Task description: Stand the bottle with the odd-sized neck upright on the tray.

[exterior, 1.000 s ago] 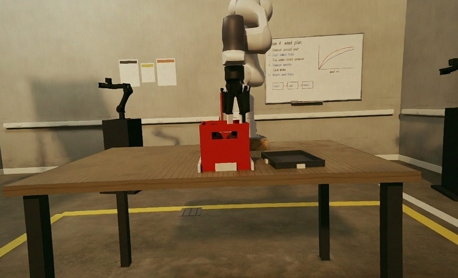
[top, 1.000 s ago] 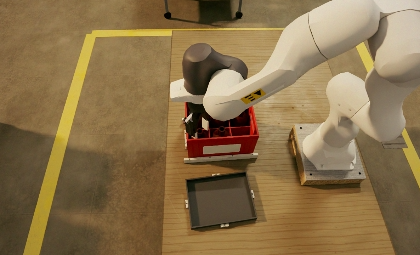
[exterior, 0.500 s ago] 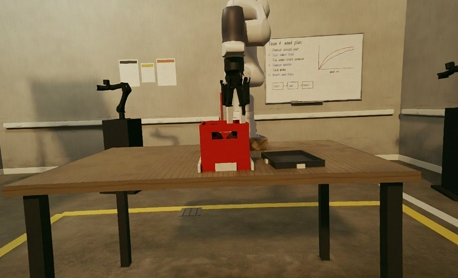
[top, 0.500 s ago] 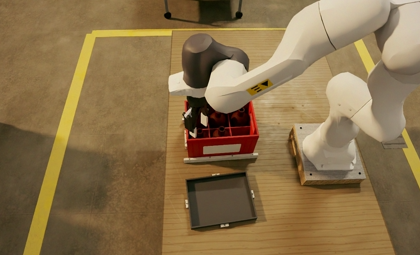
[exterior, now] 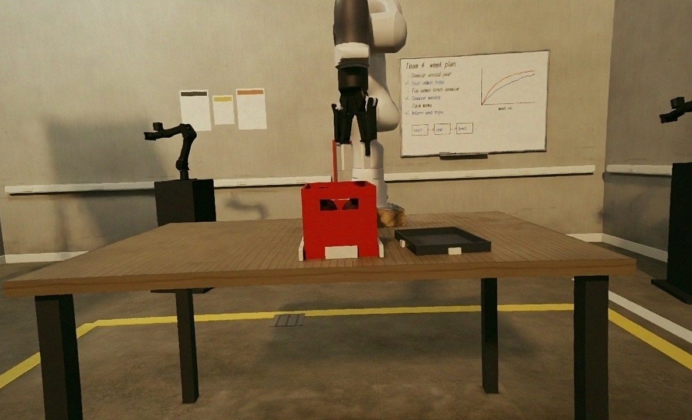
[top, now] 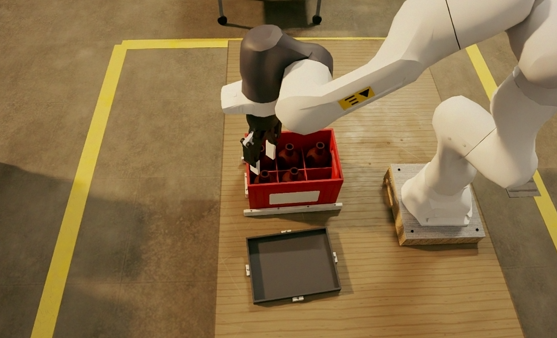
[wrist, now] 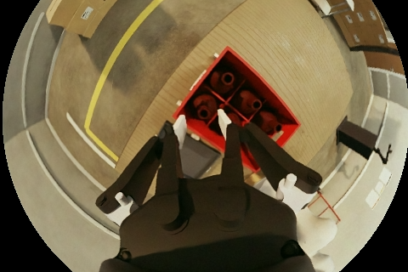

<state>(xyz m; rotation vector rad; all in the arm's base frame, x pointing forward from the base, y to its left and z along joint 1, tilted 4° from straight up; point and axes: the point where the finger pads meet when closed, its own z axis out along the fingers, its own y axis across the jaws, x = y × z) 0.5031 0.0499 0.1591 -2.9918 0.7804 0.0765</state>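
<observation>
Now: hand 70 mm past the crate, 70 mm to the left of it and 160 mm above it. From my hand the other things lie so: glass bottle: 90 mm behind, 30 mm to the right, 160 mm below; then dark tray: 120 mm behind, 200 mm to the left, 230 mm below.
</observation>
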